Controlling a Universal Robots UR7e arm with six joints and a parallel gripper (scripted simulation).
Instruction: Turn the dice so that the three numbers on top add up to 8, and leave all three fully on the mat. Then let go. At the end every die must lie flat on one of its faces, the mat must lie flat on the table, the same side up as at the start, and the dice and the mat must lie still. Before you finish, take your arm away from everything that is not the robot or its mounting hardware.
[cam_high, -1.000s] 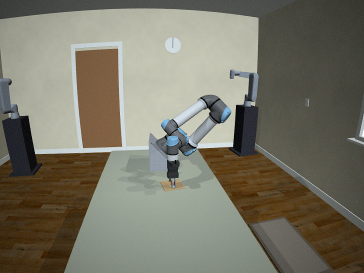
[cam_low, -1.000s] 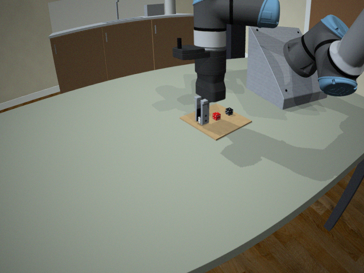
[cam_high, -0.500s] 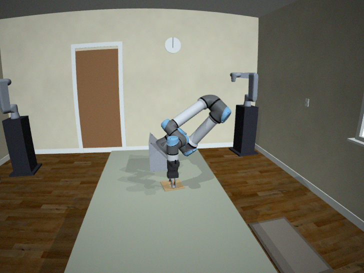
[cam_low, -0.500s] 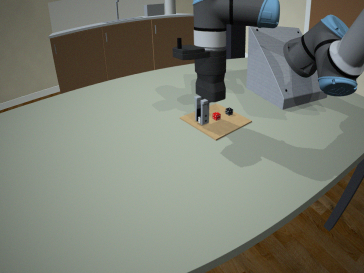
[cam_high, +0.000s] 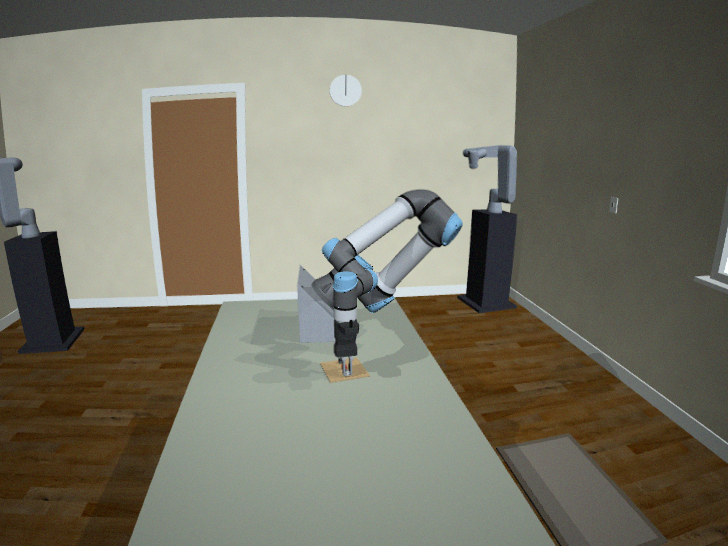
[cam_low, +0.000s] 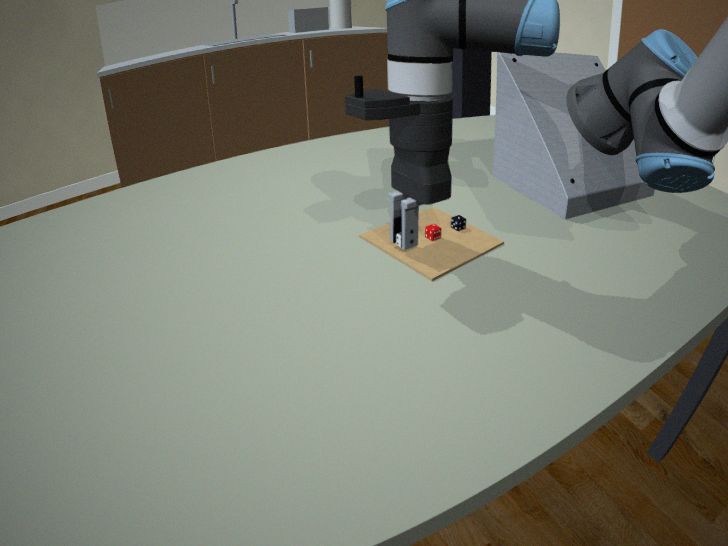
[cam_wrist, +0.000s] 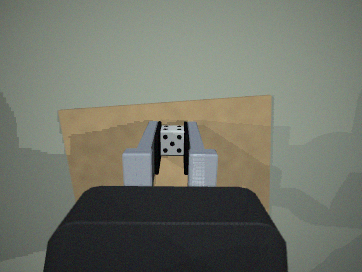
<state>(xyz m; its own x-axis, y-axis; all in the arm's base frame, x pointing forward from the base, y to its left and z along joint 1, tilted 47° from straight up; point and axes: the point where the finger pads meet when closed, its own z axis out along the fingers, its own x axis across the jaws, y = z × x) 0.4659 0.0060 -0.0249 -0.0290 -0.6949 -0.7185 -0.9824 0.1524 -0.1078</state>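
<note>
The white die is 10 mm below my hand. Also, from my hand: tan mat: 50 mm behind, 30 mm below; red die: 50 mm behind, 20 mm below.
</note>
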